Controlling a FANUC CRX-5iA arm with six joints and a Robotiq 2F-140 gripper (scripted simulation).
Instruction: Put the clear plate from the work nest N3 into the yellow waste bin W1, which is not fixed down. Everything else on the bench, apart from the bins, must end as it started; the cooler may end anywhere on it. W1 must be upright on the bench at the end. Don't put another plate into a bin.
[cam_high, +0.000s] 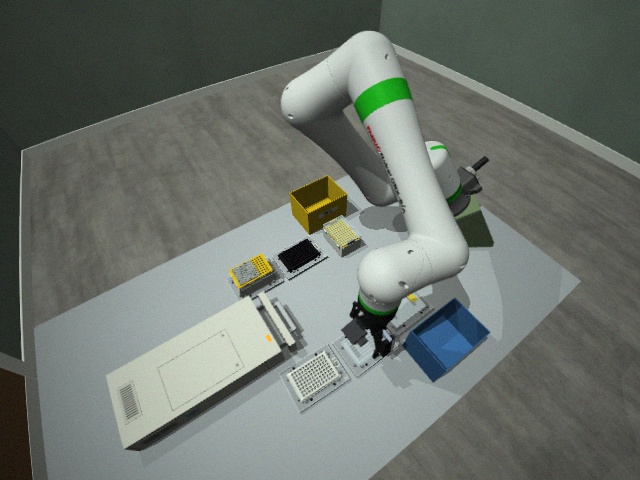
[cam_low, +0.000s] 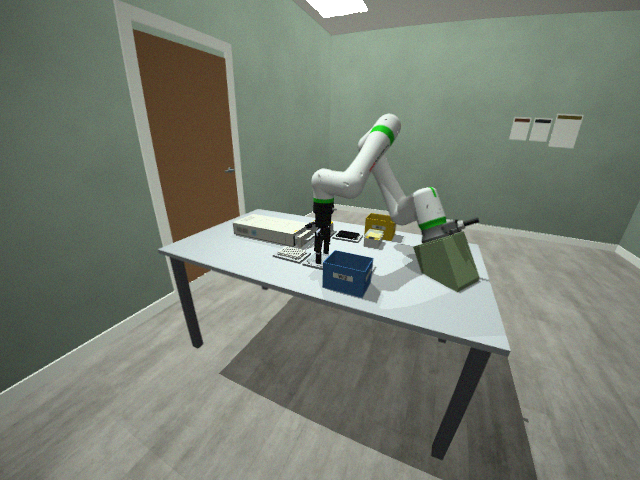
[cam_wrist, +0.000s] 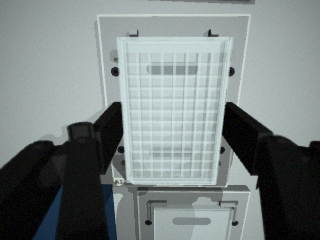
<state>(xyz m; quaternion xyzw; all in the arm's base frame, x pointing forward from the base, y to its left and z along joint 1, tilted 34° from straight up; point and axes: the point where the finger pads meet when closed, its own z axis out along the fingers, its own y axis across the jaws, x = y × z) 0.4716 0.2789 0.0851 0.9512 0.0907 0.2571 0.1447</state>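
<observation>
Right now the slotted nest N3 is 40 mm below my hand. Round my hand: white plate (180 mm ahead, 30 mm below, 10 mm to the left); blue bin (190 mm behind, 110 mm to the left, 10 mm below); clear plate (20 mm below).
</observation>
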